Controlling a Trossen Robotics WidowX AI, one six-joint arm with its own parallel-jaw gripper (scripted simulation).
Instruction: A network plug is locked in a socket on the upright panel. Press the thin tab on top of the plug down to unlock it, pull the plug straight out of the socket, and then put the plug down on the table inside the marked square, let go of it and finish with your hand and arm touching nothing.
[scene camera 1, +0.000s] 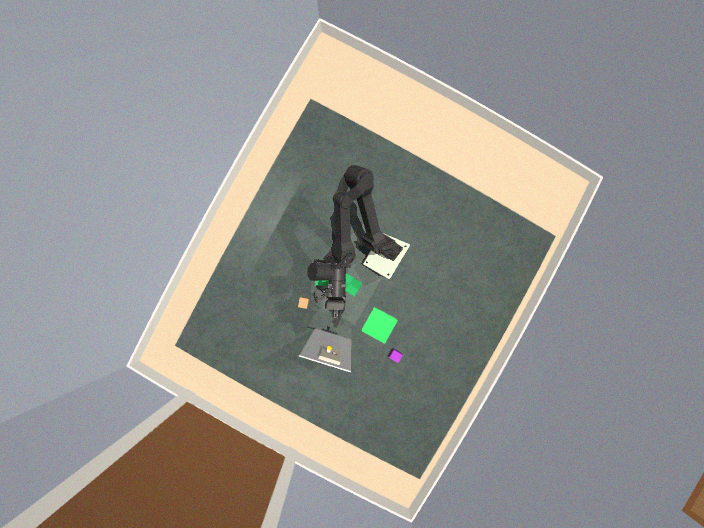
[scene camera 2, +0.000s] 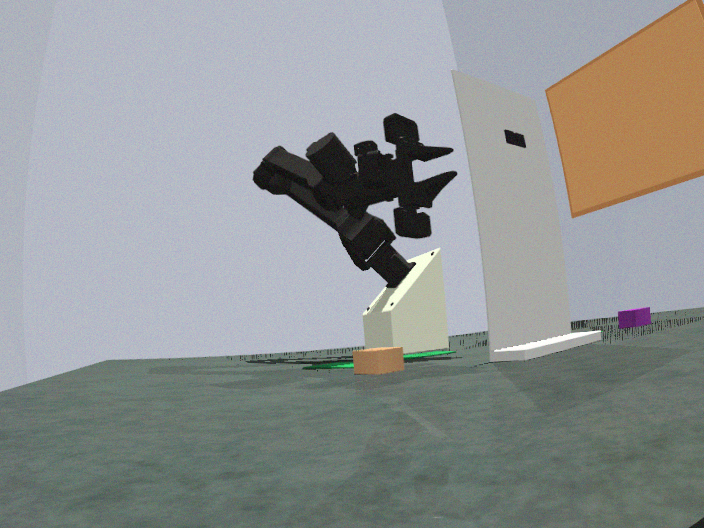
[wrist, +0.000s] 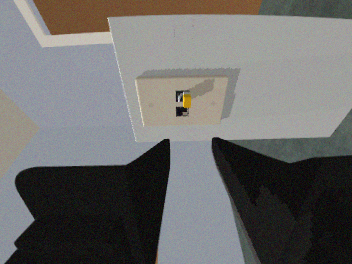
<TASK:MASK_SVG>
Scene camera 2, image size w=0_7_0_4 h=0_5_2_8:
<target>my gripper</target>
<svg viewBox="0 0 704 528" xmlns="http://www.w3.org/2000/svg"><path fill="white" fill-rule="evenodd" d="M393 113L383 119L383 129L386 142L396 147L395 159L391 159L394 158L394 155L389 153L382 155L378 150L377 144L371 140L354 144L354 153L358 160L359 188L363 197L371 204L378 204L384 201L390 202L393 201L393 198L398 197L399 207L394 209L396 234L408 238L428 237L432 235L430 217L426 212L417 213L417 209L420 209L420 207L431 208L432 202L438 193L454 179L457 171L452 170L430 177L424 181L414 182L412 162L415 160L426 162L443 155L446 156L453 152L453 149L439 146L424 146L423 143L419 142L420 136L418 135L416 122Z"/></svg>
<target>orange block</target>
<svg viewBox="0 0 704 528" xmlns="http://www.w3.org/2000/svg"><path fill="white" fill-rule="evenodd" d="M403 347L352 351L354 374L375 375L404 370Z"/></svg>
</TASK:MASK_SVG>
